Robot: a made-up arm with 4 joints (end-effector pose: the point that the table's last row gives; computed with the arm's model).
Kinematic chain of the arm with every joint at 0, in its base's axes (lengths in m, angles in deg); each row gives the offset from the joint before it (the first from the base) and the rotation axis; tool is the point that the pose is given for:
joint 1: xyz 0 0 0.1 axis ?
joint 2: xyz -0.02 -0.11 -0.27 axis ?
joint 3: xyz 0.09 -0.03 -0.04 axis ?
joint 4: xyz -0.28 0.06 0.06 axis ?
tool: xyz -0.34 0.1 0
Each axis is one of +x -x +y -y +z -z.
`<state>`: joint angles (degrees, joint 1 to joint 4).
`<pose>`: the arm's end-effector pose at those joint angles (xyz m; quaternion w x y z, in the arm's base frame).
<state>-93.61 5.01 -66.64 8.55</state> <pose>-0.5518 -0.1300 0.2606 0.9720 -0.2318 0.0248 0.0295</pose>
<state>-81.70 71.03 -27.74 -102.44</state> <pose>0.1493 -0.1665 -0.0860 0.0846 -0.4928 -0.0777 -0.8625</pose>
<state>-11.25 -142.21 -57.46 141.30</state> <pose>0.0937 -0.3286 0.0610 0.4051 0.6948 0.3787 -0.4579</pose>
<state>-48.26 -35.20 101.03 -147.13</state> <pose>0.2229 -0.3389 -0.0525 0.0575 0.0003 0.9582 0.2801</pose>
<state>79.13 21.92 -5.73 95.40</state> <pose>-0.2623 0.0974 -0.3591 0.4037 0.5585 -0.3873 0.6124</pose>
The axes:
joint 1: +x
joint 2: +y
joint 3: -x
joint 4: +z

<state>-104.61 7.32 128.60 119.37</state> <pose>-0.1109 -0.1294 0.0460 0.2370 0.3965 -0.8018 0.3791</pose>
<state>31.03 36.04 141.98 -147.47</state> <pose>-0.0071 0.0666 -0.4528 0.4474 -0.2375 -0.7468 -0.4309</pose>
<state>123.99 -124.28 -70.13 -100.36</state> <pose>-0.2792 0.4392 0.3136 0.3443 -0.9024 0.1486 0.2123</pose>
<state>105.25 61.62 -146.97 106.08</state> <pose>-0.3319 0.1931 0.2295 0.1586 -0.7996 0.2667 0.5141</pose>
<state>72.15 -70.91 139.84 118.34</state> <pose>-0.1517 0.3672 0.1055 0.8255 -0.0953 0.4715 0.2952</pose>
